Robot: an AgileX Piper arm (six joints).
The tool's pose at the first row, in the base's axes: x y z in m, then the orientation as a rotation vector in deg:
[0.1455 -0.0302 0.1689 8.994 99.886 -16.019]
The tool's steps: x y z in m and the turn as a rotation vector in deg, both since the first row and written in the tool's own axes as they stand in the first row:
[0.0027 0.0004 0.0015 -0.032 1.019 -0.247]
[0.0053 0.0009 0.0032 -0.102 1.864 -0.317]
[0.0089 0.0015 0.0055 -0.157 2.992 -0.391]
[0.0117 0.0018 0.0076 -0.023 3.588 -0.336]
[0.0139 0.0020 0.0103 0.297 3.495 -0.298]
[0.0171 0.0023 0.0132 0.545 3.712 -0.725]
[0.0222 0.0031 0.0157 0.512 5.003 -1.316]
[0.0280 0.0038 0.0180 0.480 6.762 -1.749]
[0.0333 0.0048 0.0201 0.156 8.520 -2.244]
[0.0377 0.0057 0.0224 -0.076 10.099 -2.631]
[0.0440 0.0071 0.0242 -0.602 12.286 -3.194]
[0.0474 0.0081 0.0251 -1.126 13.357 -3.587]
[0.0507 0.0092 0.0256 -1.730 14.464 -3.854]
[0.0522 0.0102 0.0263 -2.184 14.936 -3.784]
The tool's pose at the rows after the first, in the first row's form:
[0.1465 -0.0304 0.1660 8.923 100.929 -16.135]
[0.1478 -0.0305 0.1631 8.949 101.783 -16.094]
[0.1494 -0.0307 0.1591 9.029 102.917 -16.057]
[0.1509 -0.0311 0.1560 9.273 103.485 -16.112]
[0.1531 -0.0318 0.1533 9.526 103.351 -16.370]
[0.1553 -0.0324 0.1497 9.369 103.589 -16.896]
[0.1569 -0.0326 0.1442 9.037 104.943 -17.256]
[0.1582 -0.0329 0.1380 8.919 106.742 -17.483]
[0.1594 -0.0327 0.1323 8.526 108.582 -17.493]
[0.1610 -0.0327 0.1276 8.264 110.221 -17.510]
[0.1618 -0.0322 0.1209 7.717 112.516 -17.364]
[0.1623 -0.0316 0.1173 7.139 113.682 -17.136]
[0.1624 -0.0309 0.1139 6.616 114.876 -16.735]
[0.1631 -0.0302 0.1122 6.410 115.384 -16.244]

